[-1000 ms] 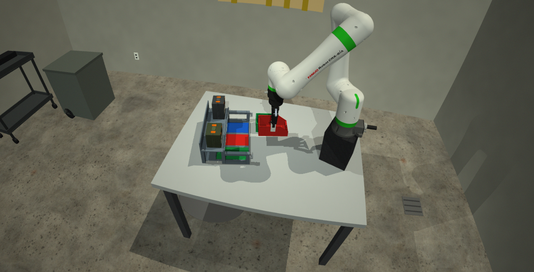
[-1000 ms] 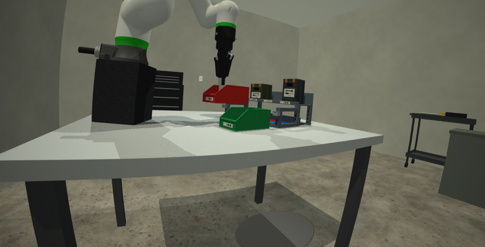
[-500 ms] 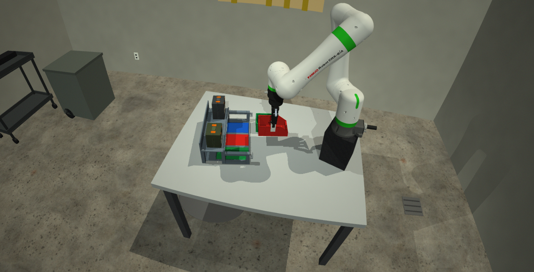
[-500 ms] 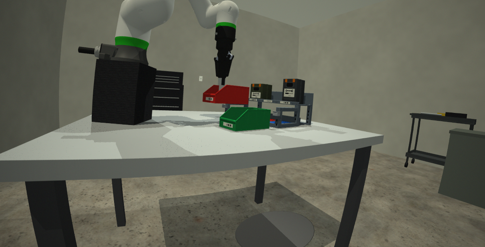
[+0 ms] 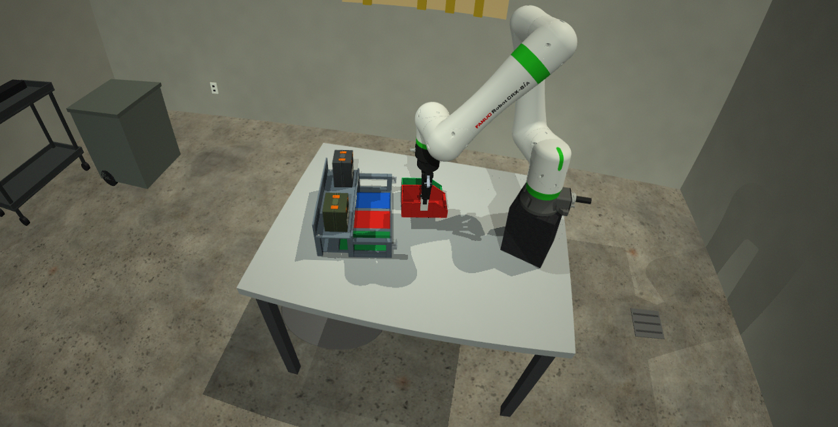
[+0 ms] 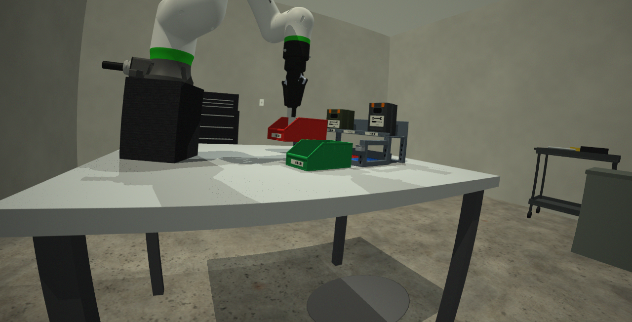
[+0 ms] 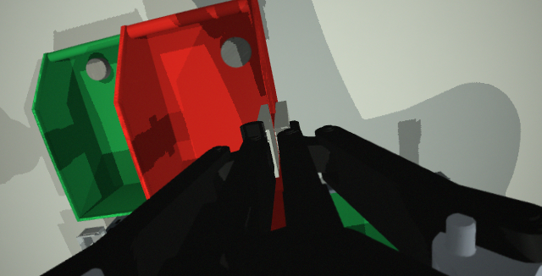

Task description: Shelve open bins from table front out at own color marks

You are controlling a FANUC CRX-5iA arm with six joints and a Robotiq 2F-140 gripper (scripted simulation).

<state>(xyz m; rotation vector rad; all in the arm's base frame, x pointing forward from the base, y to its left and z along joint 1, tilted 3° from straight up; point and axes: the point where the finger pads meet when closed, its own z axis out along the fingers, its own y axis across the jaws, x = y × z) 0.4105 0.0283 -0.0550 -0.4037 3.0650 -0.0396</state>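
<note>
Right now my hand is 10 mm short of the red bin, 50 mm to the left of it and 40 mm above it. Also, from my hand: green bin 40 mm ahead, 170 mm to the right, 100 mm below.
</note>
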